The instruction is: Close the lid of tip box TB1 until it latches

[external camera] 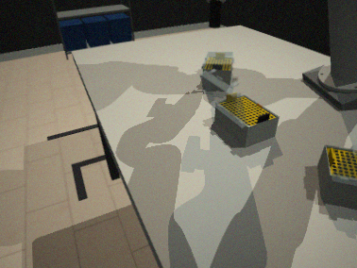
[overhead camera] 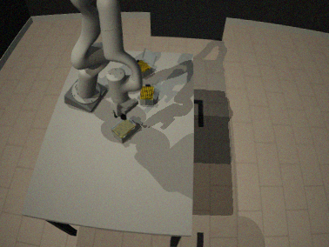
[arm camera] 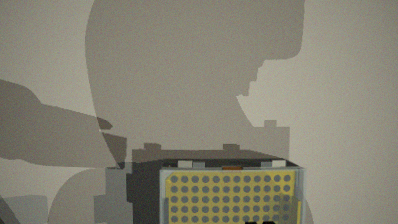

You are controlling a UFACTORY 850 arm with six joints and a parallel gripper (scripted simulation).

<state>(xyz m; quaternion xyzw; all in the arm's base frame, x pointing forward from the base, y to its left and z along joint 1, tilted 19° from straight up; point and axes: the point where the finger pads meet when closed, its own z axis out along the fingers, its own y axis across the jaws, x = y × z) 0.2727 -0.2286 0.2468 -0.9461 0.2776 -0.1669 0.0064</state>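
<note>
My hand is 2 cm past the clear lid, 1 cm to the right of it and 12 cm above it. Round my hand: tip box: 1 cm behind, 1 cm to the left, 14 cm below; label: 5 cm behind, 49 cm to the left, 18 cm below; rack: 1 cm behind, 1 cm to the left, 13 cm below.
</note>
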